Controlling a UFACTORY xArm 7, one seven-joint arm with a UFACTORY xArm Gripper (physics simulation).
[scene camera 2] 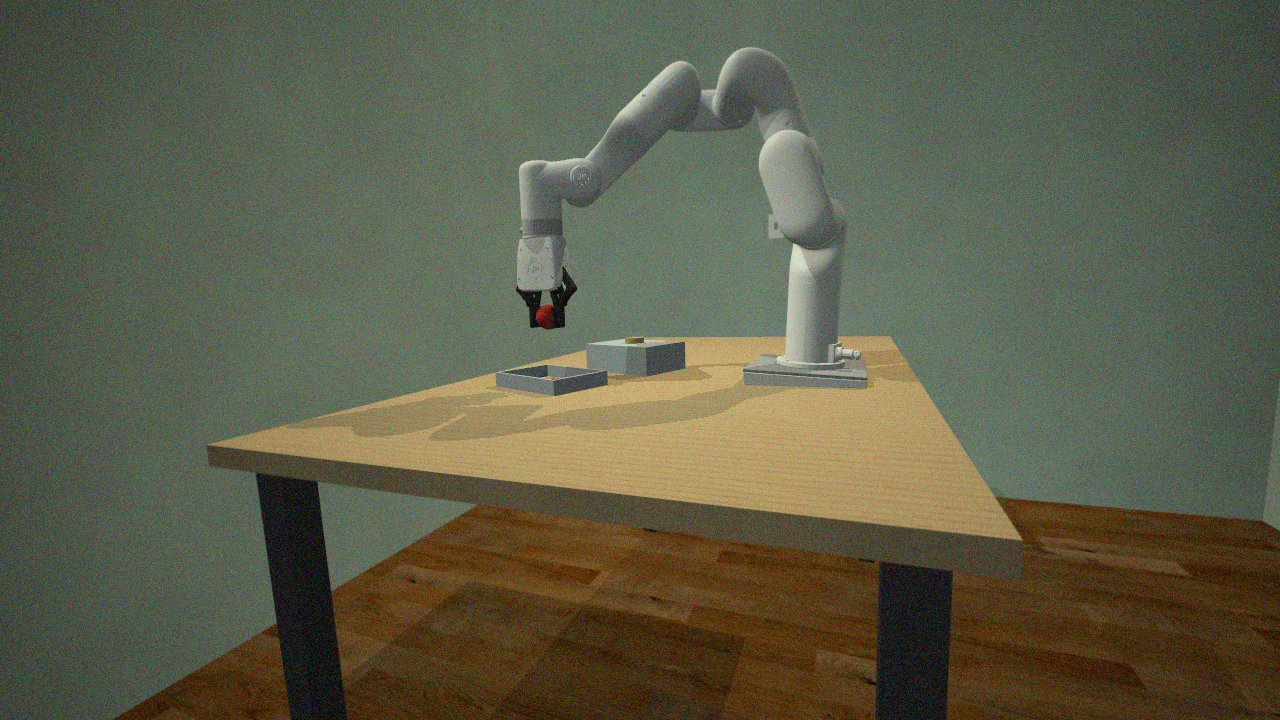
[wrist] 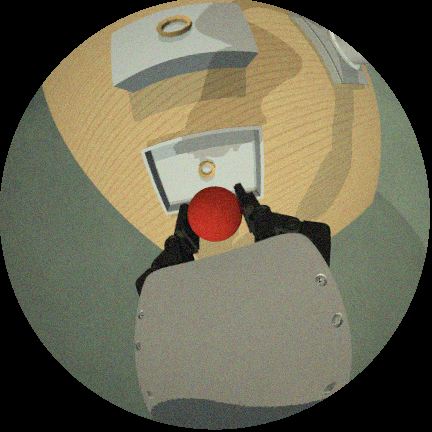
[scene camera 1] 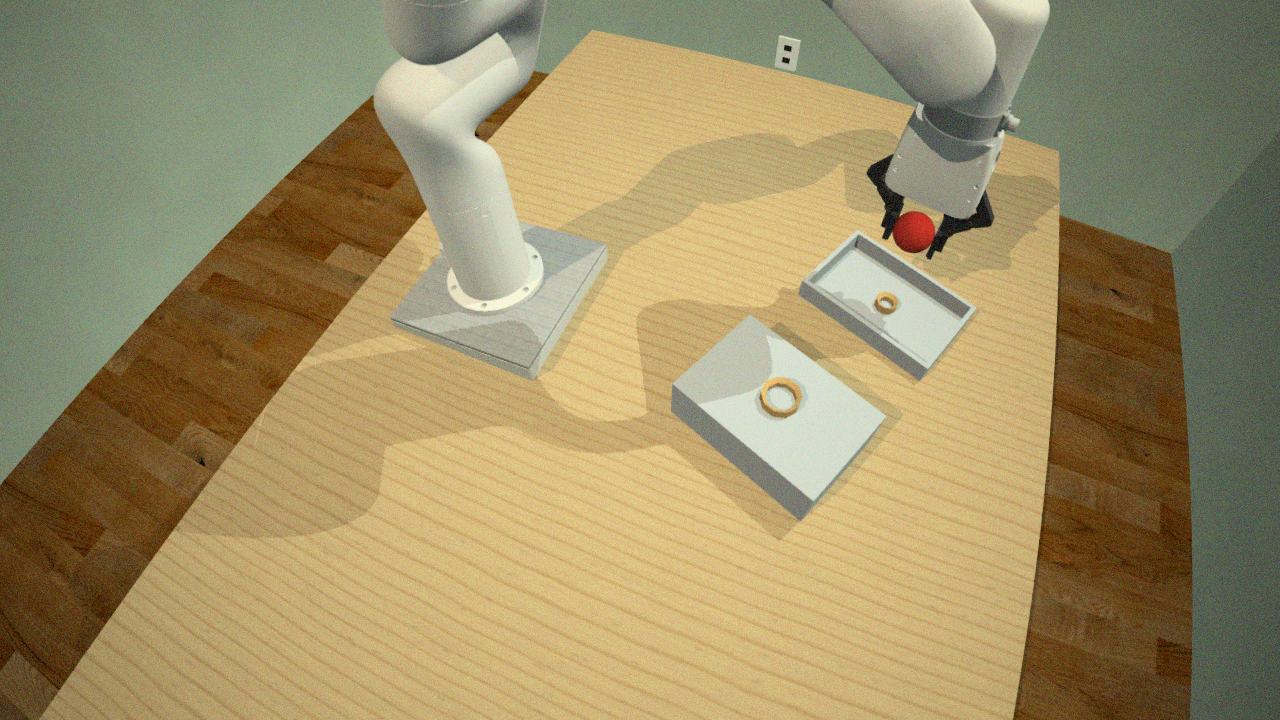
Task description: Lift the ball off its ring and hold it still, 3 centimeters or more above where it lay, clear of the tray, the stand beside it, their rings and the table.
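Seen in the pictures: gripper, fingertip midpoint: (scene camera 2: 547, 327) (wrist: 214, 204) (scene camera 1: 909, 242); arm's base, origin of the base link: (scene camera 2: 810, 364) (scene camera 1: 496, 277).
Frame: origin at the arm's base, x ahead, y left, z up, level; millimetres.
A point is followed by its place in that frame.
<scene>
A red ball (scene camera 1: 913, 231) @[y 250, x 425, z 126 mm] (scene camera 2: 546, 317) @[y 288, x 411, z 111 mm] (wrist: 215, 214) @[y 255, x 421, z 130 mm] is held between the fingertips of my gripper (scene camera 1: 911, 241) @[y 272, x 425, z 90 mm] (scene camera 2: 547, 319) @[y 272, x 425, z 90 mm] (wrist: 214, 204) @[y 272, x 425, z 90 mm], which is shut on it. In scene camera 2, the ball hangs well above the shallow grey tray (scene camera 1: 861, 337) @[y 201, x 426, z -21 mm] (scene camera 2: 528, 385) @[y 334, x 423, z -13 mm] (wrist: 259, 165) @[y 283, x 343, z -1 mm], with a visible gap under it. A small orange ring (scene camera 1: 878, 306) @[y 253, x 424, z -14 mm] (wrist: 200, 170) @[y 264, x 440, z -13 mm] lies empty on the tray's floor. The grey stand (scene camera 1: 735, 452) @[y -36, x 379, z 5 mm] (scene camera 2: 617, 358) @[y 94, x 393, z 8 mm] (wrist: 185, 72) @[y 93, x 403, z -21 mm] is a raised block beside the tray, and a larger orange ring (scene camera 1: 764, 402) @[y 10, x 380, z 47 mm] (scene camera 2: 634, 340) @[y 45, x 379, z 43 mm] (wrist: 174, 34) lies empty on its top. The ball touches neither of them.
The arm's base stands on a grey plate (scene camera 1: 559, 308) @[y 5, x 104, z 5 mm] (scene camera 2: 805, 379) @[y 102, x -22, z -12 mm] (wrist: 320, 50) across the wooden table (scene camera 1: 537, 573) @[y -254, x 282, z -25 mm] (scene camera 2: 716, 465) @[y 552, x -66, z -25 mm] (wrist: 305, 125) @[y 232, x 216, z -25 mm] from the tray. The tray lies near one long edge of the table. A wall outlet (scene camera 1: 786, 53) shows behind the table.
</scene>
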